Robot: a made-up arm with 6 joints.
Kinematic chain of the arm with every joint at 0, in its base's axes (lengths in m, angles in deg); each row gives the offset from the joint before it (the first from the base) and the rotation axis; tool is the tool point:
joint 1: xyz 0 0 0.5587 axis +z
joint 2: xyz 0.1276 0 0 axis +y
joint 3: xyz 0 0 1.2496 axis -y
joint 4: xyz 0 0 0.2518 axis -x
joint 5: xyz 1.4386 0 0 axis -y
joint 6: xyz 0.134 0 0 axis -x
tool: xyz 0 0 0
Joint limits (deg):
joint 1: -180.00..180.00
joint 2: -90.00..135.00
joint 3: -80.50..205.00
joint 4: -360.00..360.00
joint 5: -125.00..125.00
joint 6: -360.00..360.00
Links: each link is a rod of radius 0.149 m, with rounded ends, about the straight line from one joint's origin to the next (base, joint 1, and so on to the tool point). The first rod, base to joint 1, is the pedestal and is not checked.
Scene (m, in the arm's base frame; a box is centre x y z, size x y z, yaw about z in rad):
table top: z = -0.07
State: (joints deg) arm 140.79 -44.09 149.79 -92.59 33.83 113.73
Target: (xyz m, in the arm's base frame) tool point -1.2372 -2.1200 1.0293
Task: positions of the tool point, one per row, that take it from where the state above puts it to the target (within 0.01 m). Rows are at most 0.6 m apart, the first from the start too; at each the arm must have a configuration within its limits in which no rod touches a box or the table.
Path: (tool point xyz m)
1: 1.4072 -1.7443 0.8740
2: 0.9701 -2.0752 0.9054
3: 0.4543 -2.2923 0.9361
4: -0.1088 -2.3772 0.9672
5: -0.6848 -2.3199 0.9986
6: -1.2372 -2.1200 1.0295

